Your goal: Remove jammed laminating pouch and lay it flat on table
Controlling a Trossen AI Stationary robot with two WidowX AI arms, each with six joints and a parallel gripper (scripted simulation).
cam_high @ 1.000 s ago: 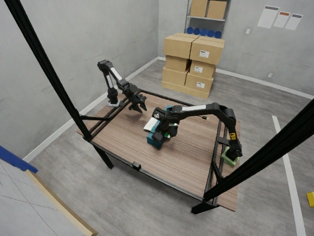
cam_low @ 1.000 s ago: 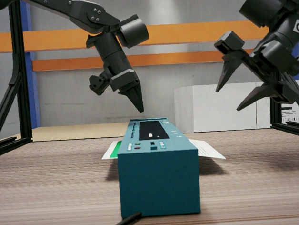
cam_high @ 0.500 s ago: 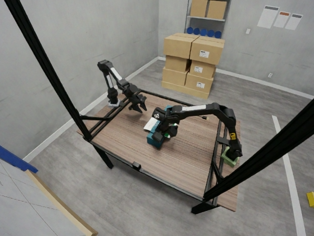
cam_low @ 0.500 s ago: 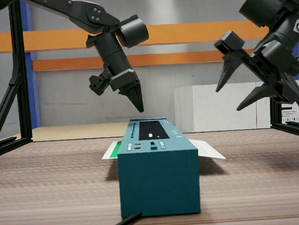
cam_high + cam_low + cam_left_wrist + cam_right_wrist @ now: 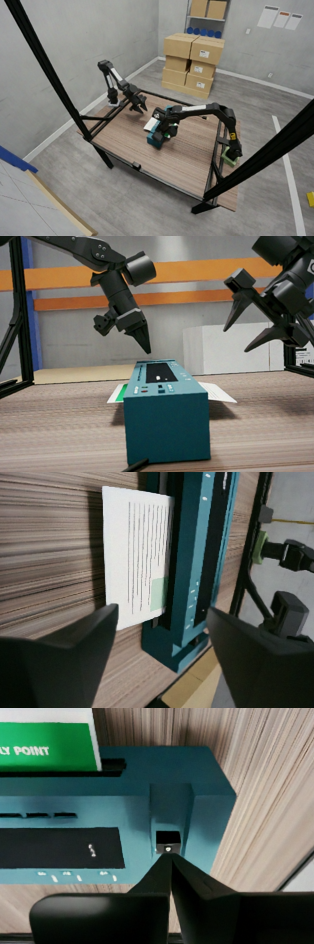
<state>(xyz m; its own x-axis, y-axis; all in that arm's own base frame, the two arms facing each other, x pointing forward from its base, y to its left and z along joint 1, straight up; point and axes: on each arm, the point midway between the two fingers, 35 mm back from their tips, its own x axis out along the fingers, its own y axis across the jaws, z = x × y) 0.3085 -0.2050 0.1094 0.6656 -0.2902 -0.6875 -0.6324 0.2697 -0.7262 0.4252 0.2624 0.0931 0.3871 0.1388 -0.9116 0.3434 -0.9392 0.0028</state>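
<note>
Now: right hand 6 cm above the dark key and 3 cm to the right of it. From my right hand the other things lie so: green-edged end 13 cm ahead, 9 cm below, 2 cm to the right; then plug 43 cm ahead, 23 cm to the right, 12 cm below.
</note>
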